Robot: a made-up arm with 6 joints.
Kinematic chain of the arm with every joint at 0, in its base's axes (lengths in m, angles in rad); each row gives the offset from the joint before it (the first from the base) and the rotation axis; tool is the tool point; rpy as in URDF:
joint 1: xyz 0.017 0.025 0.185 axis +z
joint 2: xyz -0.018 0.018 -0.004 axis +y
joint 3: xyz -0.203 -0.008 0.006 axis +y
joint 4: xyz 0.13 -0.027 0.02 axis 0.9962 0 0.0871
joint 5: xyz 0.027 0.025 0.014 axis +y
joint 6: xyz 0.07 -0.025 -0.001 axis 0.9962 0 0.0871
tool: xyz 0.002 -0.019 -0.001 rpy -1.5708 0 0
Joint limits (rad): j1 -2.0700..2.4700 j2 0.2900..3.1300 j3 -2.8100..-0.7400 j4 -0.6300..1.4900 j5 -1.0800..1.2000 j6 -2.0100..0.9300
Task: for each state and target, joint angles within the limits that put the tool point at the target. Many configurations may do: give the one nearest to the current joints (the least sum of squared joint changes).
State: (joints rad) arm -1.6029 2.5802 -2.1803 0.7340 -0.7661 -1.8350
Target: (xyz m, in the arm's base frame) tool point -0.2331 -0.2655 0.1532
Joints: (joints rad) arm -2.0700 2.9406 -2.3141 1.0756 -0.8552 -1.7464
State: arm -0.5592 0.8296 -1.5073 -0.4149 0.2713 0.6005
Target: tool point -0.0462 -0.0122 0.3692
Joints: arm -0.3665 0.3327 -1.0030 -0.5756 0.7616 0.6447
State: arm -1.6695 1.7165 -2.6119 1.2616 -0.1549 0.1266
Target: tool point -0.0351 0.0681 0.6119
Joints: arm -1.4519 1.3649 -2.8100 1.0610 -0.3398 0.2229
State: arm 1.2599 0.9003 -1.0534 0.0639 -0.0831 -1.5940
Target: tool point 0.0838 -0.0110 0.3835
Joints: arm 0.5300 0.6994 -0.7400 0.8967 -0.5223 -1.3508
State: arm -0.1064 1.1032 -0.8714 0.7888 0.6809 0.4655
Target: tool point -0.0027 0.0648 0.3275
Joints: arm -0.2421 0.4665 -0.8311 1.1759 1.1250 0.6314
